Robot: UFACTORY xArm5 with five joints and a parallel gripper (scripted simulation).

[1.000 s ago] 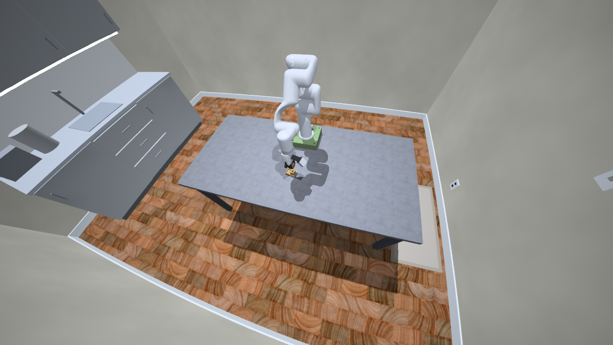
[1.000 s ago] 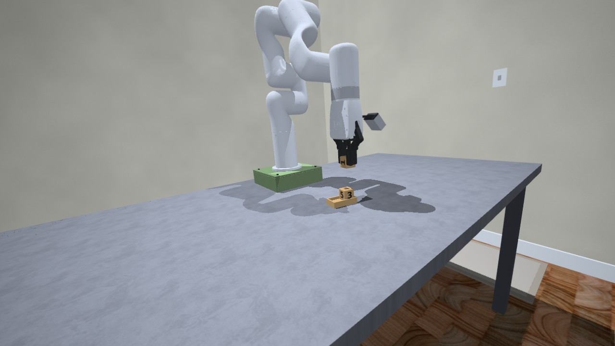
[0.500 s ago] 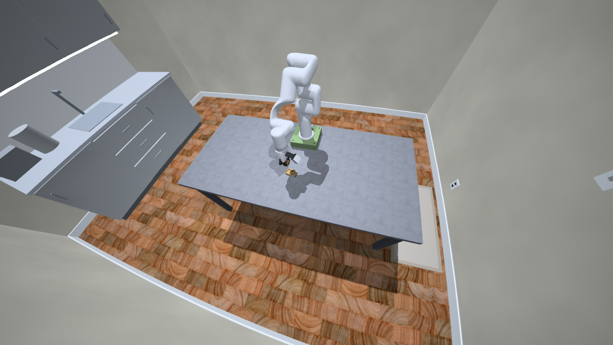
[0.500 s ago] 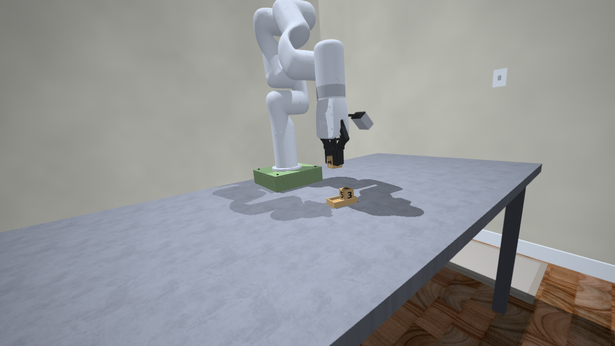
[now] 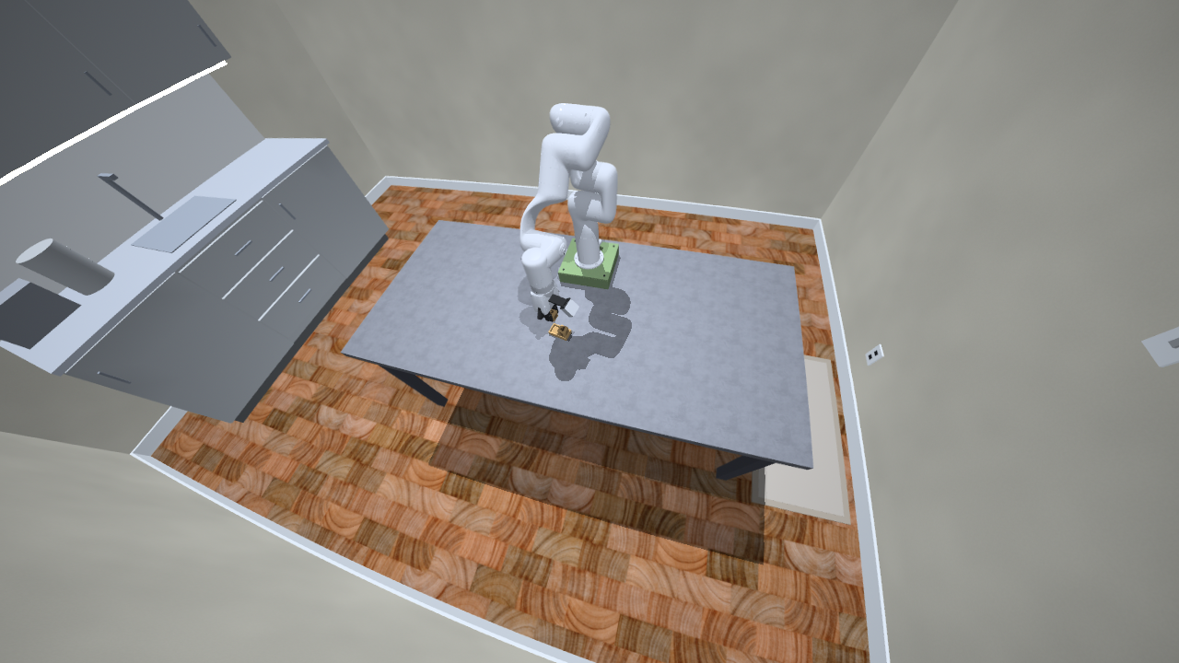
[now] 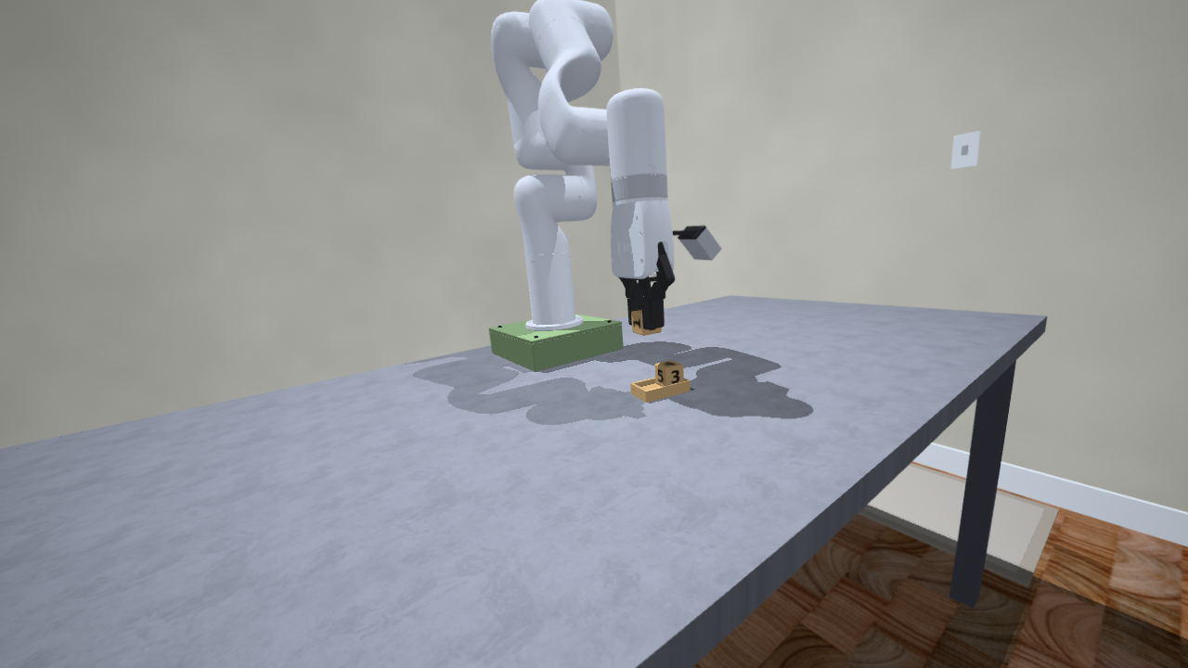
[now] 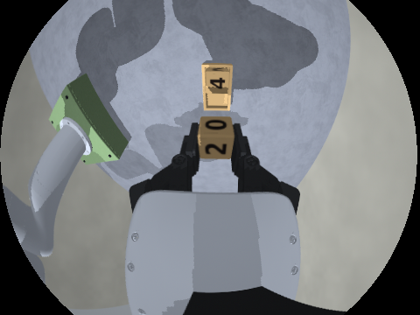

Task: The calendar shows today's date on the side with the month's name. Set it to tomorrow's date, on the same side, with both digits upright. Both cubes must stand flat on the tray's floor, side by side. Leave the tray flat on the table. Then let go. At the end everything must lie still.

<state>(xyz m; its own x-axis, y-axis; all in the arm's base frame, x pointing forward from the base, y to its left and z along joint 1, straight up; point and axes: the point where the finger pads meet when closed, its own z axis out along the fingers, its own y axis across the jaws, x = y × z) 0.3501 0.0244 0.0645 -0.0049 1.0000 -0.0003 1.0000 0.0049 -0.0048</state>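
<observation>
Right now my hand is 120 mm above the wooden calendar tray and 20 mm to the right of it.
</observation>
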